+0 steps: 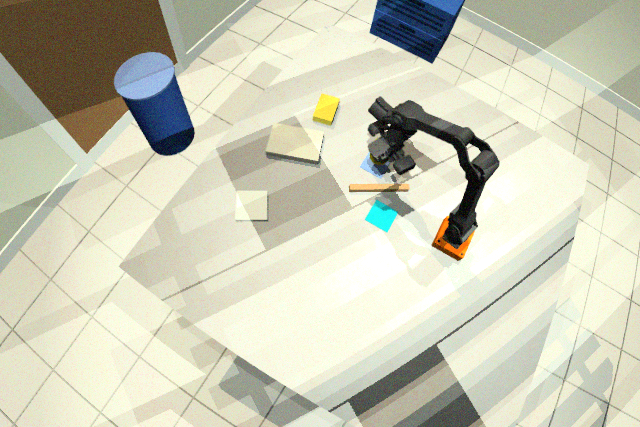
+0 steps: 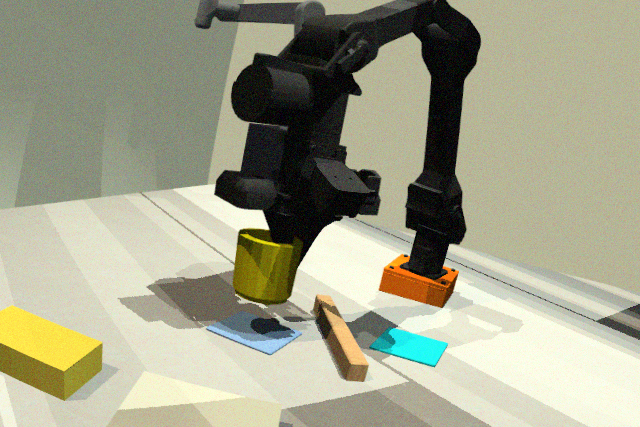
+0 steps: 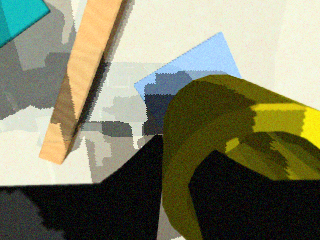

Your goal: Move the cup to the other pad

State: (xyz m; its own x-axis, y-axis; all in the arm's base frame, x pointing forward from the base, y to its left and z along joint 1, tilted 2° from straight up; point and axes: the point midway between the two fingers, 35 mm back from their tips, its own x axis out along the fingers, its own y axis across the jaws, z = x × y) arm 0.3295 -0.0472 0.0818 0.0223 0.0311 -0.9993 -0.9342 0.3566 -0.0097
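My gripper tip is 100 mm past the cyan pad, 130 mm to the right of it and 90 mm above it. The rest, counted from my gripper tip: pale blue pad 30 mm ahead, 10 mm to the right, 90 mm below; wooden bar 40 mm behind, 60 mm to the left, 80 mm below; yellow cup 20 mm ahead, 10 mm to the right.
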